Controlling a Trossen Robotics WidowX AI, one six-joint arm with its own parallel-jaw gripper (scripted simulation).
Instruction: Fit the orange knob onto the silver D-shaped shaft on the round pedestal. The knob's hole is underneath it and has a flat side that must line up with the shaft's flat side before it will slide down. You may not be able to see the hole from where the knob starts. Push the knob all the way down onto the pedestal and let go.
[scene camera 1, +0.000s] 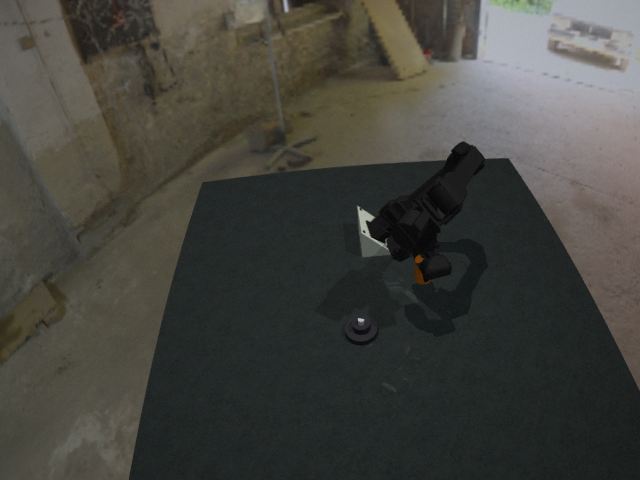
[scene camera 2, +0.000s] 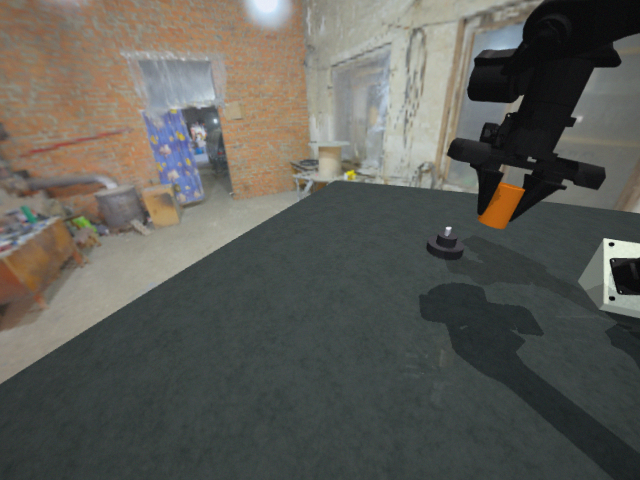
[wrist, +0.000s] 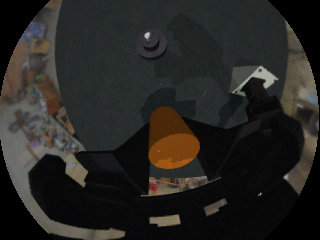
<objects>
My gripper shows in scene camera 1, in scene camera 2 and in the wrist view (165, 123). The same spot on my gripper: (scene camera 1: 434, 265) is (scene camera 2: 458, 138).
</objects>
